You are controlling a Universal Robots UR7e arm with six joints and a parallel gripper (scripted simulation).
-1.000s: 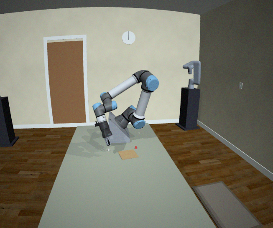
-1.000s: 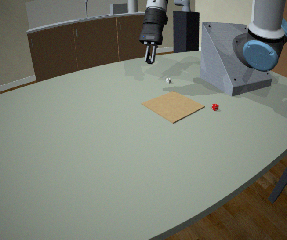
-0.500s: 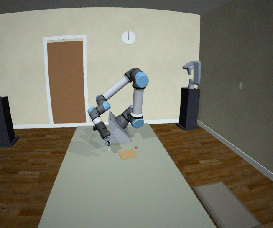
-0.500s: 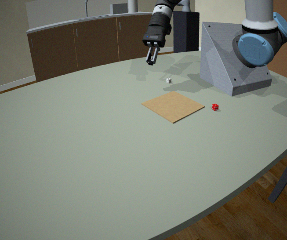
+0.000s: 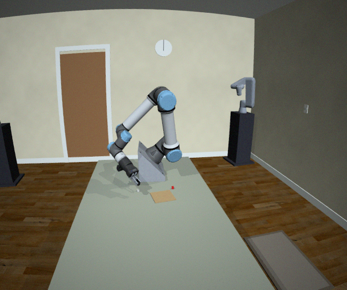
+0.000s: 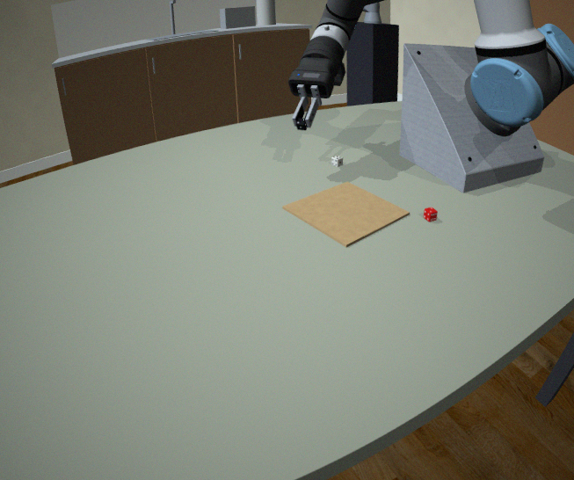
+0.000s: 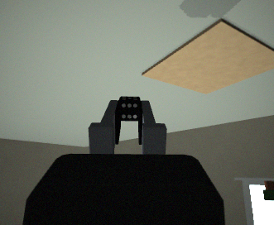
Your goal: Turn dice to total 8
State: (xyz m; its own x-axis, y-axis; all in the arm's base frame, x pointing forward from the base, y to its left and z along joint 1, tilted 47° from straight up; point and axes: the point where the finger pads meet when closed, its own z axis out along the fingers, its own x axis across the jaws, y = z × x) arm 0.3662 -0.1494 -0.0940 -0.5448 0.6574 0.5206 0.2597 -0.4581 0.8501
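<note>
Now: the white die 10 cm below my hand, 7 cm behind it and 1 cm to the left of it. Round my hand: tan mat: 16 cm to the left, 11 cm below, 4 cm ahead; then red die: 25 cm to the left, 10 cm below, 5 cm behind.
</note>
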